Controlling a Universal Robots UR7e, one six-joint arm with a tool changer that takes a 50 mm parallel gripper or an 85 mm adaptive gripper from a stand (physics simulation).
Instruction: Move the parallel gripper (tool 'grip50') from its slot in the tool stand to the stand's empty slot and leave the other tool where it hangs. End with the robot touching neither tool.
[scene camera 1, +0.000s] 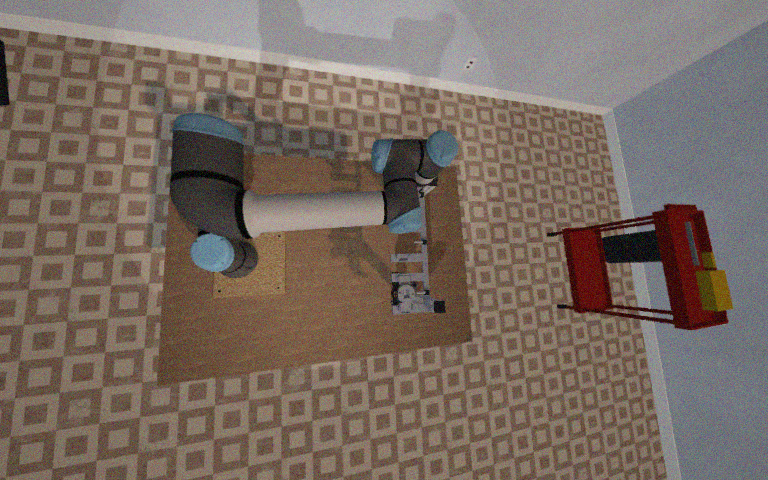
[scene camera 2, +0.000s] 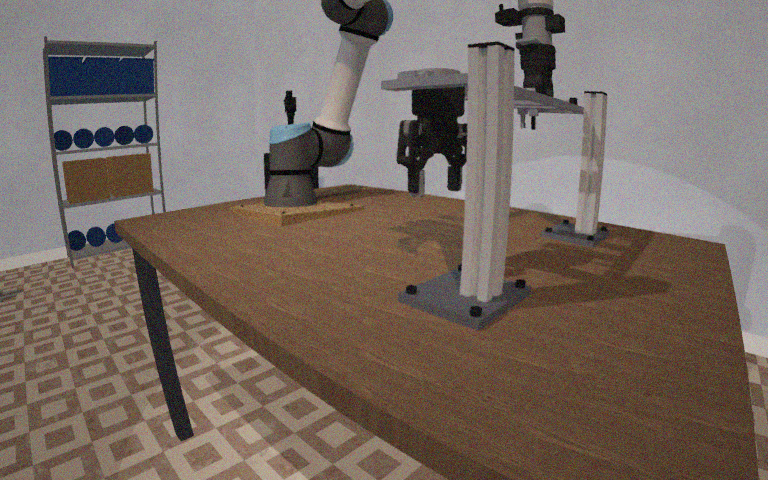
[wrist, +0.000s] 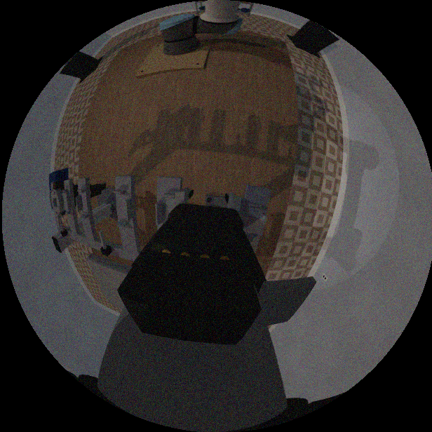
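Where they show: hand, tool point: (scene camera 2: 537, 39); arm's base, link origin: (scene camera 1: 238, 259) (scene camera 2: 290, 204).
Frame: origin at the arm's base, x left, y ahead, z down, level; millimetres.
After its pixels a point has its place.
Note:
The arm carries the black parallel gripper (scene camera 2: 527, 121) (wrist: 209, 196), its two slim fingers apart with nothing seen between them. In scene camera 2 its body stands above the stand's plate at the far end, with the fingertips showing below plate level. Exact alignment with the far slot is hidden; the wrist covers that end in scene camera 1. The adaptive gripper (scene camera 2: 438, 110) (scene camera 1: 406, 292) hangs in the near end slot of the tool stand (scene camera 1: 408, 258) @(z -271, x -160, y 620 mm) (scene camera 2: 489, 169) @(z -161, x -370, y 683 mm) (wrist: 126, 215). The middle slot holds no tool. The arm is apart from the adaptive gripper.
The stand's far post (scene camera 2: 593, 164) @(z -153, x 80, y 778 mm) rises close to the carried tool. The robot base (scene camera 2: 290, 183) @(z -66, x -37, y 41 mm) is on a pale board (scene camera 1: 271, 277) @(z -10, x -103, y 111 mm) on the wooden table (scene camera 1: 317, 328) @(z 11, x -361, y 243 mm). A red cart (scene camera 1: 586, 268) stands off the table's far side, and a shelf rack (scene camera 2: 101, 49) at the wall.

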